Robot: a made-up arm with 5 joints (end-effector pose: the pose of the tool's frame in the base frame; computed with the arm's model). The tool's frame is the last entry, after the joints. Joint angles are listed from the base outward.
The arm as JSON. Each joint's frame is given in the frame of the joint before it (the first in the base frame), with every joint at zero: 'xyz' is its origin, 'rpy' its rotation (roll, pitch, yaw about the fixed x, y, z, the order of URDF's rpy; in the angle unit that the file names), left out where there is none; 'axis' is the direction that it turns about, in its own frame. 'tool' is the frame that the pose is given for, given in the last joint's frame.
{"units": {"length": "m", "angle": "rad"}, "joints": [
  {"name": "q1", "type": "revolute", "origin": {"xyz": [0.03, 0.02, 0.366]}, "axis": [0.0, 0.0, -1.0]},
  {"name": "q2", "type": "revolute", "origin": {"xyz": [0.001, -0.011, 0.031]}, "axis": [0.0, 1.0, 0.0]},
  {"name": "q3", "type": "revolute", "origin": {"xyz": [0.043, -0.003, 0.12]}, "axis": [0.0, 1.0, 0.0]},
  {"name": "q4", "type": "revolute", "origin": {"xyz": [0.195, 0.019, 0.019]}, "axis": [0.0, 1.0, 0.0]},
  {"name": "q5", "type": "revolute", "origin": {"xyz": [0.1, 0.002, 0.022]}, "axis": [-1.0, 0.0, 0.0]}
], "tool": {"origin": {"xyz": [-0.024, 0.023, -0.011], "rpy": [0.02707, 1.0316, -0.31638]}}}
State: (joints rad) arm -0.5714 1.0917 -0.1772 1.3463 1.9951
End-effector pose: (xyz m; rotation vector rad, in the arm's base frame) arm 0.2195 0.1270 0.2091 2.6478 -1.0038 -1.2863
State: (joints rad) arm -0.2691 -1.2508 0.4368 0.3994 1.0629
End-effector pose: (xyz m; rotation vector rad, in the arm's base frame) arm 0.1161 0.0526 0.6578 -0.6131 0.2870 -0.6623
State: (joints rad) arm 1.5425 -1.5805 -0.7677 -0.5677 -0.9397
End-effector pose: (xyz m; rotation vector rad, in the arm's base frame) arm 0.0495 0.3721 0.5483 -1.0735 -0.9840 -0.1328
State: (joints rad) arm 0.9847 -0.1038 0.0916 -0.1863 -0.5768
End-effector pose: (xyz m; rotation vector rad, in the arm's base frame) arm 0.2204 -0.2084 0.5820 1.0666 0.4771 -0.8050
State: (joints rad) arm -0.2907 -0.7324 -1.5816 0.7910 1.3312
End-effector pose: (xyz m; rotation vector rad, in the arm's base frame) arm -0.1493 -0.0318 0.7215 -0.0111 -0.6311 -1.0751
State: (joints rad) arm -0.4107 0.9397 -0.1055 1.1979 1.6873
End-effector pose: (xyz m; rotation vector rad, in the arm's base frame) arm 0.2480 0.1077 0.2332 -2.4108 1.4778 0.8256
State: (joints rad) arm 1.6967 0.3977 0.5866 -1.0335 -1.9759
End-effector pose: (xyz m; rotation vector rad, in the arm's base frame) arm 0.0023 -0.2632 0.3902 1.8723 -0.7616 -0.1849
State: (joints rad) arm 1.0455 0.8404 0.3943 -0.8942 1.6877
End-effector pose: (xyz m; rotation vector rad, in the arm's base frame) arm 0.1612 -0.2196 0.2422 -1.0540 1.5702 -1.5669
